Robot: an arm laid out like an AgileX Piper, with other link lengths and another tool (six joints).
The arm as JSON. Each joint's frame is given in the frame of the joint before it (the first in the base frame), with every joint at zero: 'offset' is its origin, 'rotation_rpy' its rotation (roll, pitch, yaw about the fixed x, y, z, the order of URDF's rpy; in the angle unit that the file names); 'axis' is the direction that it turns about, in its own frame. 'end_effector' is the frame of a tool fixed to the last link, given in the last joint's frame.
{
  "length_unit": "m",
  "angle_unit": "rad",
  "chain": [
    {
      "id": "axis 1",
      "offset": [
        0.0,
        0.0,
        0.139
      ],
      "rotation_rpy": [
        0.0,
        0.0,
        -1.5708
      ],
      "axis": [
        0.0,
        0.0,
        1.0
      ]
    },
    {
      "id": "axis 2",
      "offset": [
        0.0,
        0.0,
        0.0
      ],
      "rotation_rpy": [
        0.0,
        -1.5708,
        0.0
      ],
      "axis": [
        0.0,
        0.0,
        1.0
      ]
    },
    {
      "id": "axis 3",
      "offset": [
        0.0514,
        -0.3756,
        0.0
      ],
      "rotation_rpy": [
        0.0,
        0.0,
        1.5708
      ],
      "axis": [
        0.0,
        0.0,
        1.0
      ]
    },
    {
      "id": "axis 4",
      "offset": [
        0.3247,
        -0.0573,
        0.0
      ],
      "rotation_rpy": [
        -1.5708,
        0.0,
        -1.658
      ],
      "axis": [
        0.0,
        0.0,
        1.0
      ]
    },
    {
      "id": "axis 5",
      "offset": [
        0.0,
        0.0,
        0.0
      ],
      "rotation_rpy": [
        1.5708,
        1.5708,
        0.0
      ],
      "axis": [
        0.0,
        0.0,
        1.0
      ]
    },
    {
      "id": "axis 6",
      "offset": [
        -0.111,
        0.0,
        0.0
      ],
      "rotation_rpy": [
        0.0,
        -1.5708,
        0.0
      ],
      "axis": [
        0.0,
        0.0,
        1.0
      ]
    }
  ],
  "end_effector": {
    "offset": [
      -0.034,
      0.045,
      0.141
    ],
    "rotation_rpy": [
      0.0,
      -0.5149,
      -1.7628
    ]
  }
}
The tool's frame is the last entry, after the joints.
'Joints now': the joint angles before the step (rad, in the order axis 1, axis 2, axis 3, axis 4, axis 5, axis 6). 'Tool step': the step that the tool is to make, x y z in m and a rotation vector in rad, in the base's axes. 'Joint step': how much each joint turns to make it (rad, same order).
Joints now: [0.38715 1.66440 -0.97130 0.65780 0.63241 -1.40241]
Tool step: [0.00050 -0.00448 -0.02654 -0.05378 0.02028 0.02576]
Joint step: [-0.00001 0.04443 -0.00001 -0.04924 -0.00661 0.00000]
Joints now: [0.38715 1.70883 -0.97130 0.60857 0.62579 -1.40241]
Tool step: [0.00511 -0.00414 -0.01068 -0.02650 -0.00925 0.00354]
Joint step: [-0.00191 0.02044 -0.00002 -0.02549 -0.02297 0.00001]
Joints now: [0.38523 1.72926 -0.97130 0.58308 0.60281 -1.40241]
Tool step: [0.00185 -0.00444 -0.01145 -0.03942 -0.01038 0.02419]
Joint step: [0.00001 0.01837 0.00001 -0.04457 -0.01468 -0.00251]
